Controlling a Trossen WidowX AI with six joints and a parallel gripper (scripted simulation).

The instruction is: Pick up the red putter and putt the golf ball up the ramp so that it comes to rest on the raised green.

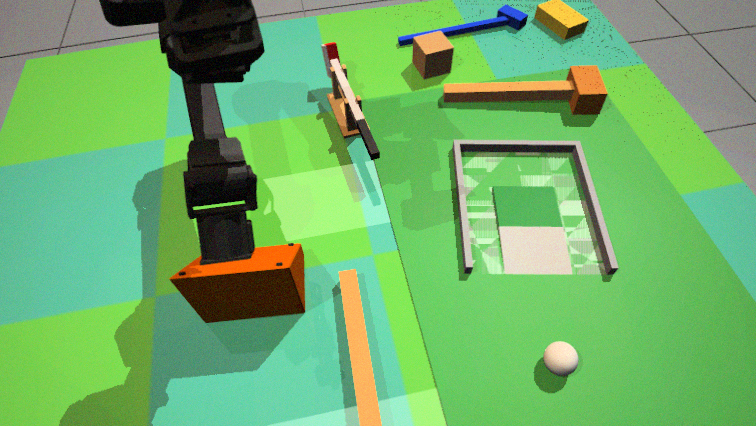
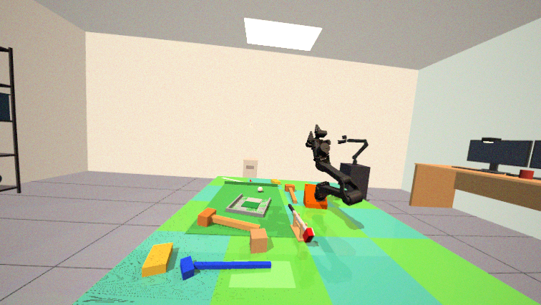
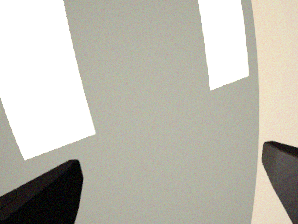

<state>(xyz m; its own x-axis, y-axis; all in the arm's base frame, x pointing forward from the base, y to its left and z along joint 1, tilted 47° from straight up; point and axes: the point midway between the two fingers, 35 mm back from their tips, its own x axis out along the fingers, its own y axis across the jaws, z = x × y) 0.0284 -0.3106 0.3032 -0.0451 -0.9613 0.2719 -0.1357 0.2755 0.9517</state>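
The wooden stand is 490 mm below my gripper tip, 310 mm to the left of it and 130 mm ahead of it. The rest, counted from my gripper tip: blue mallet 510 mm to the left, 510 mm below, 440 mm ahead; then white golf ball 500 mm below, 310 mm ahead, 210 mm to the right.
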